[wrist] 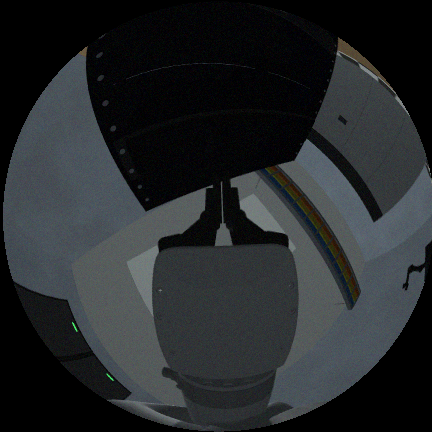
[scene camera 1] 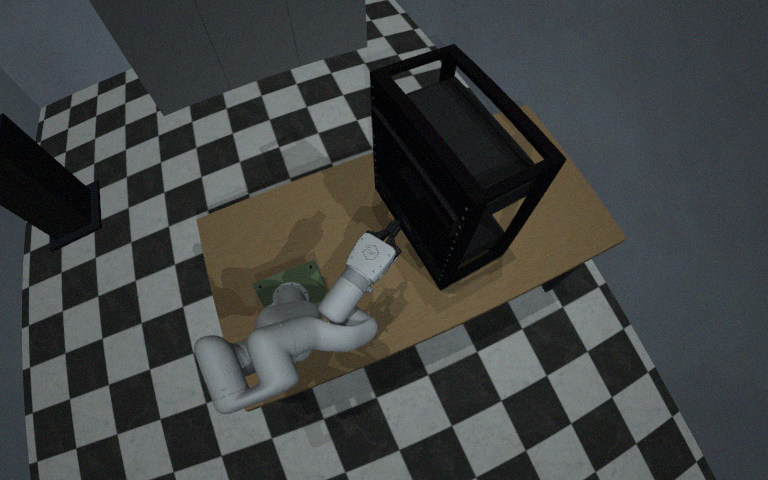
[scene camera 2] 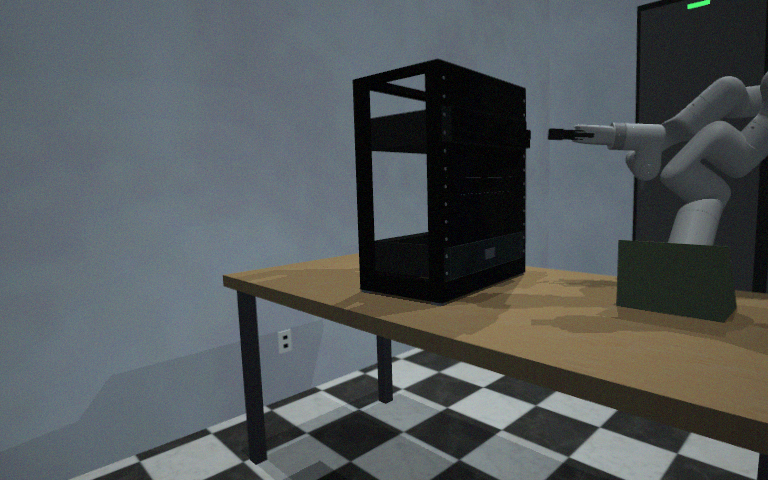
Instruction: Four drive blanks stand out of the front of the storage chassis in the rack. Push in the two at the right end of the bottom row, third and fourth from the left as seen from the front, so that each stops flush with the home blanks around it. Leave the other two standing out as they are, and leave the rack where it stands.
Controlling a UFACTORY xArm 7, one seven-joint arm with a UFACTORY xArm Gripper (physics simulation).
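Seen in the pictures: gripper, fingertip midpoint: (wrist: 220, 184) (scene camera 1: 398, 222) (scene camera 2: 548, 134); arm's base at its link origin: (scene camera 1: 290, 298) (scene camera 2: 682, 270).
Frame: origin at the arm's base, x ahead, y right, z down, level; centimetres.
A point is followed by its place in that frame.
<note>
The black rack (scene camera 1: 505, 107) @(x 73.9, y -5.4, z -52.3 cm) (scene camera 2: 436, 169) @(x 47.7, y -33.1, z -25.7 cm) (wrist: 111, 117) @(x 49.4, y 15.0, z -28.6 cm) stands upright on the table, with the storage chassis (scene camera 1: 464, 130) @(x 65.9, y -10.3, z -41.4 cm) (scene camera 2: 399, 133) @(x 61.9, y -31.0, z -36.1 cm) in its upper part. In scene camera 2, a small dark block (scene camera 2: 527, 138) @(x 46.3, y 11.7, z -35.6 cm), apparently a drive blank standing out, shows past the far edge of the rack's front. The separate blanks and their rows cannot be told apart on the dark front in any view. My gripper (scene camera 1: 398, 223) @(x 36.7, y 5.9, z -35.7 cm) (scene camera 2: 549, 134) @(x 36.7, y 5.9, z -35.7 cm) (wrist: 220, 184) @(x 36.7, y 5.9, z -35.7 cm) is shut and empty. It points level at the front, at about the block's height; scene camera 2 shows a gap between its tips and the block.
The wooden table (scene camera 1: 266, 237) @(x -1.8, y -31.3, z 9.2 cm) (scene camera 2: 566, 339) @(x 12.1, y -38.0, z 9.2 cm) carries the rack and the green base block (scene camera 1: 305, 274) @(x 8.0, y -4.1, z -4.6 cm) (scene camera 2: 673, 280) @(x 0.3, y -7.1, z 1.2 cm) under the arm. Lower in the rack is a unit with a pale label (scene camera 2: 489, 253) @(x 48.0, y -8.3, z -1.3 cm). A dark cabinet (scene camera 2: 702, 141) stands behind the arm in scene camera 2.
</note>
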